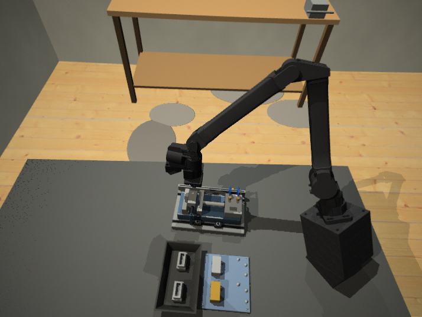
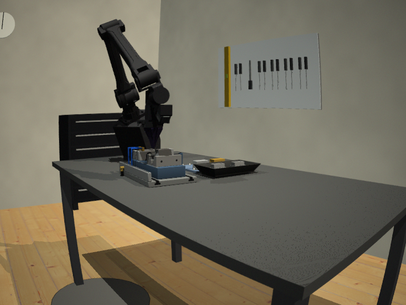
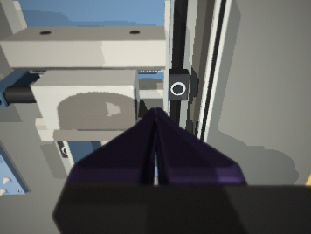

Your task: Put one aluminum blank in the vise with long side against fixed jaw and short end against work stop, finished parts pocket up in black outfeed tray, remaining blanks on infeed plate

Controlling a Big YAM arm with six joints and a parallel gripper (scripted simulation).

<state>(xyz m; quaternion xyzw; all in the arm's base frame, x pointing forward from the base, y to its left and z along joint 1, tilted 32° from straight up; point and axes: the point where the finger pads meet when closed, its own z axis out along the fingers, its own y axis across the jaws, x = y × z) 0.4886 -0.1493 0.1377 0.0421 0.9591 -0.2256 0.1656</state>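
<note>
Right now the gray aluminum blank is 10 mm ahead of my hand, 40 mm to the left of it and 30 mm below it. Round my hand: moving jaw 20 mm behind, 50 mm to the left, 50 mm below; fixed jaw 30 mm ahead, 40 mm to the left, 50 mm below; work stop rod 10 mm ahead, 90 mm to the left, 40 mm below.
</note>
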